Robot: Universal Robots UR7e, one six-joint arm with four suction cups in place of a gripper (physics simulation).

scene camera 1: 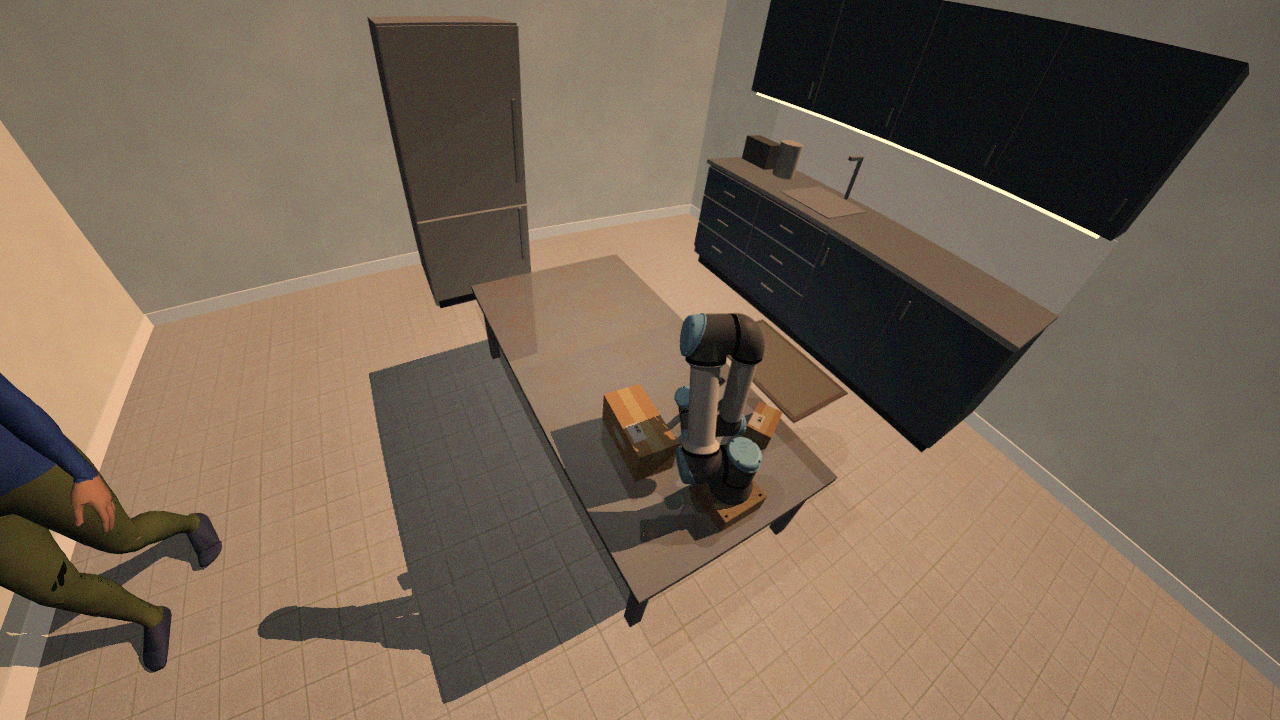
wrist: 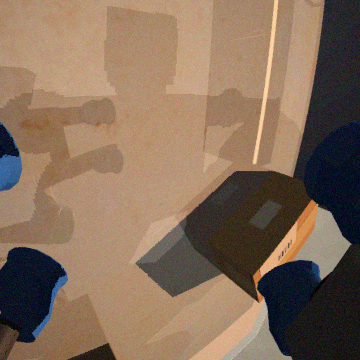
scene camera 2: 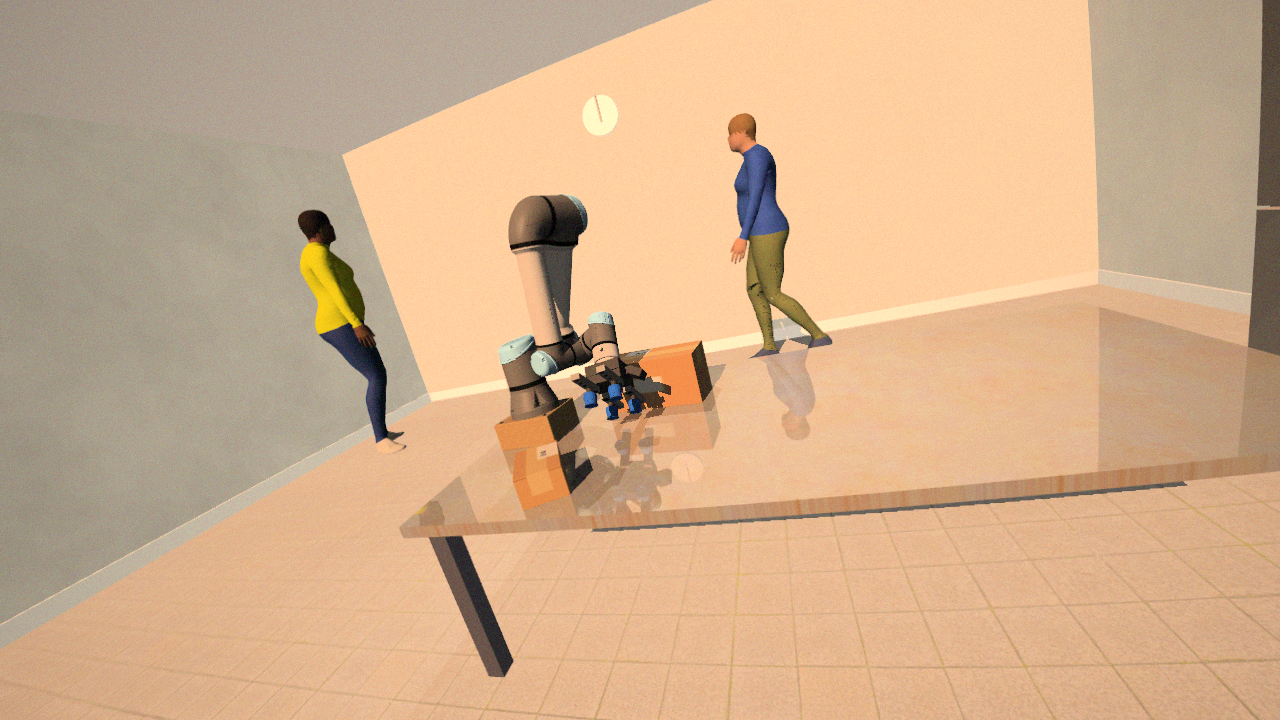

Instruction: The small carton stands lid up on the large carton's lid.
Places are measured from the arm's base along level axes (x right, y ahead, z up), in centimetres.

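Where they show: end effector, tool point: (wrist: 160,232) (scene camera 2: 614,408); arm's base, origin of the base link: (scene camera 1: 730,485) (scene camera 2: 536,411).
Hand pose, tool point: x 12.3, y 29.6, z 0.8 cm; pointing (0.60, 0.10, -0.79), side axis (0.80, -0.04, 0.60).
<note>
Things, the pixels of their centre, and the offset from my tool point. Level surfaces: height alone.
- small carton, body centre: (wrist: 267,234) (scene camera 2: 540,472) (scene camera 1: 762,424) dy -14.2, dx +21.5, dz -5.1 cm
- large carton, body centre: (scene camera 2: 655,376) (scene camera 1: 637,431) dy +6.6, dx -27.1, dz -1.1 cm
- glossy table, its level: dz -8.8 cm
The small carton (scene camera 1: 762,422) (scene camera 2: 541,481) (wrist: 262,220) rests on the table beside the arm's base; in the wrist view its dark face bears a grey label and its orange side a barcode. The large carton (scene camera 1: 633,416) (scene camera 2: 687,374) stands on the table on the other side of the arm, its taped lid facing up. My gripper (scene camera 2: 613,402) (wrist: 165,235) hangs over the table beside the large carton, its four blue cups apart from both cartons and holding nothing. In scene camera 1 the arm hides most of the gripper.
The arm's wooden pedestal (scene camera 1: 738,508) (scene camera 2: 537,428) stands on the glossy table (scene camera 1: 572,322) (scene camera 2: 939,402), close to the small carton. A person in blue (scene camera 1: 44,501) (scene camera 2: 759,192) and a person in yellow (scene camera 2: 331,286) are beyond the table. Kitchen cabinets (scene camera 1: 859,322) stand along the wall.
</note>
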